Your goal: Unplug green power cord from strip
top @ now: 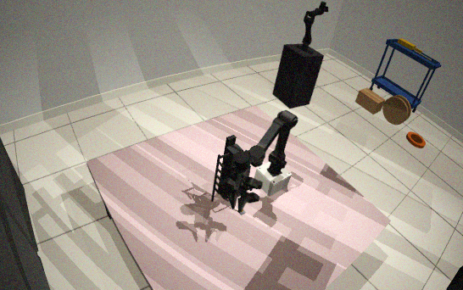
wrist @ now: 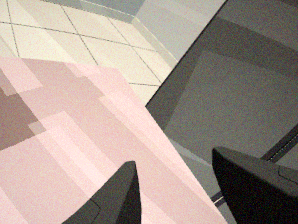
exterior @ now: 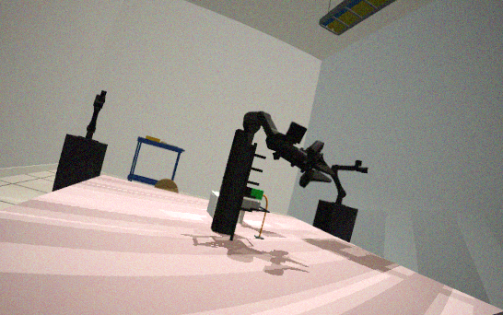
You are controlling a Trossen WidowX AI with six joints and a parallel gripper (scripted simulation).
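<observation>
The green plug lies 210 mm to the right of my gripper tip, 160 mm behind it and 110 mm below it.
</observation>
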